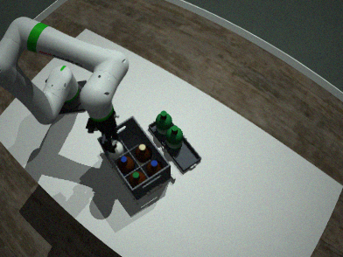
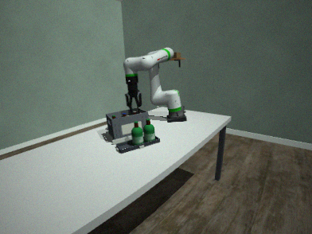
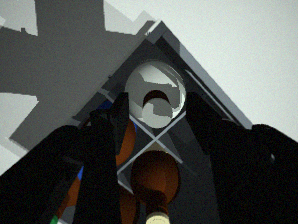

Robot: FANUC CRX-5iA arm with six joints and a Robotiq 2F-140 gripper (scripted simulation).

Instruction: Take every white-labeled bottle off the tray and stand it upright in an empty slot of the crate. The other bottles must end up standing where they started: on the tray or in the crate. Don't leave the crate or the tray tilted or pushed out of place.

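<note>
The white-labeled bottle lies 80 mm below my hand. Also, from my hand: dark tray (180 mm ahead, 190 mm to the left, 150 mm below); dark crate (100 mm ahead, 10 mm to the left, 80 mm below).
</note>
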